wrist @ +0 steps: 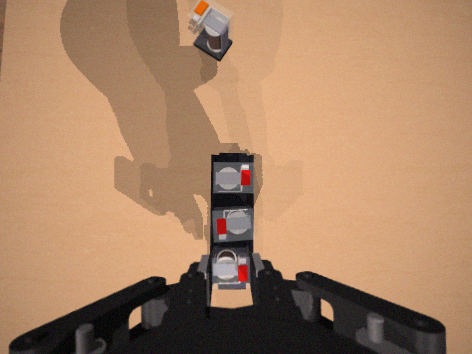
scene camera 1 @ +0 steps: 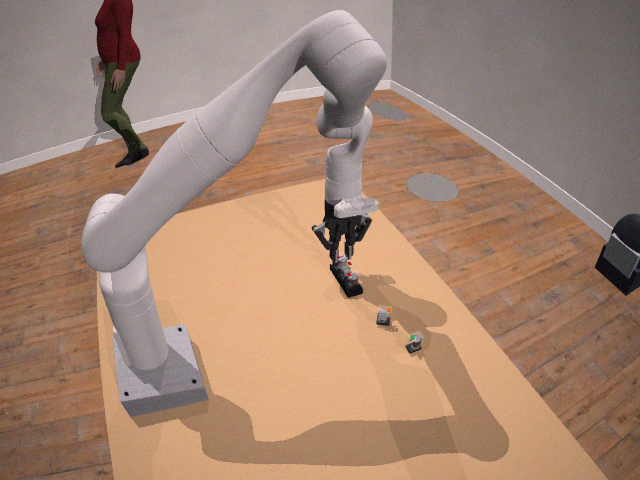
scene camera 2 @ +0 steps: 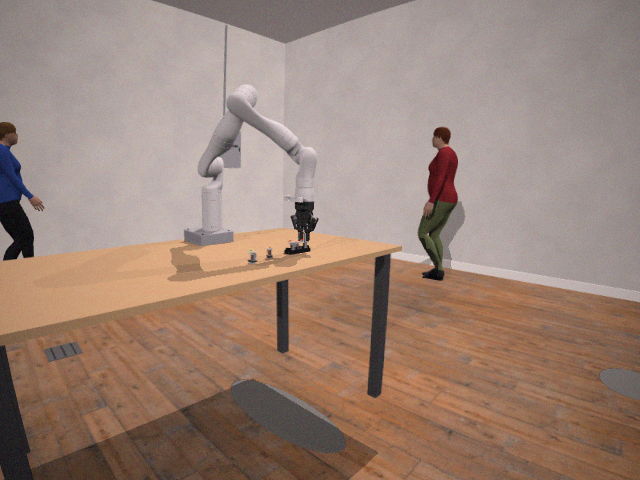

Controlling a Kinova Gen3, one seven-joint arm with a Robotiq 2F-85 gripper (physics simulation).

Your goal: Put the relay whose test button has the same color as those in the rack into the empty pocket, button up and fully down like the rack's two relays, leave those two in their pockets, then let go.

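Frame: origin at the arm's base, x down, y left, z ahead, level; centimetres.
Where they show: gripper, fingertip midpoint: (wrist: pixel 230 267) (scene camera 1: pixel 341 259) (scene camera 2: pixel 303 241); arm's base, origin of the base link: (scene camera 1: pixel 146 351) (scene camera 2: pixel 212 229).
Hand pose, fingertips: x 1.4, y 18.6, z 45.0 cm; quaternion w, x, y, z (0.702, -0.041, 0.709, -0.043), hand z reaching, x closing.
Each offset is from my fingertips to the top centre of the thing. Level surfaces: height alone.
The black rack {dx +1.6, dy -3.1, dz +0.2 cm} (scene camera 1: pixel 354 292) (scene camera 2: pixel 297 251) (wrist: pixel 231 201) stands on the table. Two red-button relays sit in it, buttons up: the far one {dx -1.0, dy -6.3, dz +0.4 cm} (wrist: pixel 228 178) and the middle one {dx -1.0, dy -3.1, dz +0.1 cm} (wrist: pixel 237 223), which faces the other way and looks slightly turned. My gripper (scene camera 1: pixel 342 254) (scene camera 2: pixel 304 238) (wrist: pixel 230 267) is shut on a third red-button relay {dx -1.0, dy +0.1, dz +0.0 cm} (wrist: pixel 226 270), upright with its button up, at the rack's near-end pocket in the wrist view. Its base is hidden between the fingers and rack, so I cannot tell whether it is fully down.
An orange-button relay {dx -0.5, dy -18.1, dz +3.3 cm} (scene camera 1: pixel 383 317) (scene camera 2: pixel 269 253) (wrist: pixel 216 31) stands on the table {dx +3.9 cm} (scene camera 1: pixel 268 330) beyond the rack's far end. A green-button relay {dx -0.5, dy -27.0, dz +6.4 cm} (scene camera 1: pixel 415 342) (scene camera 2: pixel 252 256) stands farther off. The robot's base (scene camera 1: pixel 162 382) is at the left in scene camera 1.
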